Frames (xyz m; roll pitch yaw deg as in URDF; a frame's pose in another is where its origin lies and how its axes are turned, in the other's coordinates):
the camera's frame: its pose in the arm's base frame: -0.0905 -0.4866 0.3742 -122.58 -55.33 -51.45
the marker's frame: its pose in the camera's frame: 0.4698 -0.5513 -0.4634 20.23 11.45 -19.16
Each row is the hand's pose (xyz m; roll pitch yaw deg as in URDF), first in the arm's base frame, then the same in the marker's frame.
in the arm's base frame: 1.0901 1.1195 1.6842 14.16 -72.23 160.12
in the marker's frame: 0.4740 -0.6641 1.9271 -36.23 14.17 -25.82
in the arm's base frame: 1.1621 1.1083 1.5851 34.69 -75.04 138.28
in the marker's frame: 0.3891 -0.6005 1.9894 -36.79 7.48 -26.39
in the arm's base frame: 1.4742 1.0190 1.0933 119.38 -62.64 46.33
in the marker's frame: -0.0330 -0.2764 2.2427 -41.16 -23.43 -21.02
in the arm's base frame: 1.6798 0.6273 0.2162 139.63 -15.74 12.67
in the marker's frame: -0.7961 0.3413 2.2753 -82.32 -65.92 27.88
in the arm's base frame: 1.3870 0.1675 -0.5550 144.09 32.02 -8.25
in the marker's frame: -1.5140 0.7669 1.8333 -158.80 -44.60 122.34
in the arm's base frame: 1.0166 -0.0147 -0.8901 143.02 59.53 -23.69
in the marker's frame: -1.8626 0.8252 1.4361 -159.59 -20.41 142.48
